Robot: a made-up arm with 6 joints.
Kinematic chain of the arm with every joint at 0, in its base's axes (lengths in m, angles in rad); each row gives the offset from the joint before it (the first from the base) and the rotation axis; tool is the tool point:
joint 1: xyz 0 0 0.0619 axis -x
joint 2: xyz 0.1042 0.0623 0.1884 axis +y
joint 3: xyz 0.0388 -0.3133 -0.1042 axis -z
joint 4: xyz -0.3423 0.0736 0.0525 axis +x
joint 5: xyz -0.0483 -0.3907 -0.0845 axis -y
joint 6: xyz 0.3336 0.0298 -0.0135 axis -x
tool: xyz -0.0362 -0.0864 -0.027
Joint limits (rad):
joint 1: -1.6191..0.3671
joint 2: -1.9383..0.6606
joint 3: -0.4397..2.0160
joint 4: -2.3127..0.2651
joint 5: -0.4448..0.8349
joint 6: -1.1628..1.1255
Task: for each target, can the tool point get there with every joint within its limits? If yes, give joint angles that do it. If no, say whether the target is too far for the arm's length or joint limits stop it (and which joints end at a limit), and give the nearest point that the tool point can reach.
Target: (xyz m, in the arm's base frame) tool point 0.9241 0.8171 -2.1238
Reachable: no: too far | nearest point 0.3184 0.0777 -0.5831 | short by 1.813 m
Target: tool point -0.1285 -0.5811 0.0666
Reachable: yes | joints -0.7715 0.0879 0.7658 -0.8576 -0.2221 0.6620
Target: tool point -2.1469 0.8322 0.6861
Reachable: no: too far | nearest point -0.3460 0.1034 0.4814 | short by 1.954 m
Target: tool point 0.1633 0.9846 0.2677
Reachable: no: joint limits stop it (at a limit: joint 1, joint 4, joint 5) | nearest point 0.1375 0.3976 0.3266 | short by 0.590 m
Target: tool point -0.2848 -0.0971 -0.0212
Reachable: yes | joints -1.2408 -1.6510 -0.0181 -1.6019 0.5194 0.3573
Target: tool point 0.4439 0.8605 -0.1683
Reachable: no: joint limits stop it (at a limit: joint 1, joint 4, joint 5) | nearest point 0.2632 0.3092 -0.1848 | short by 0.580 m
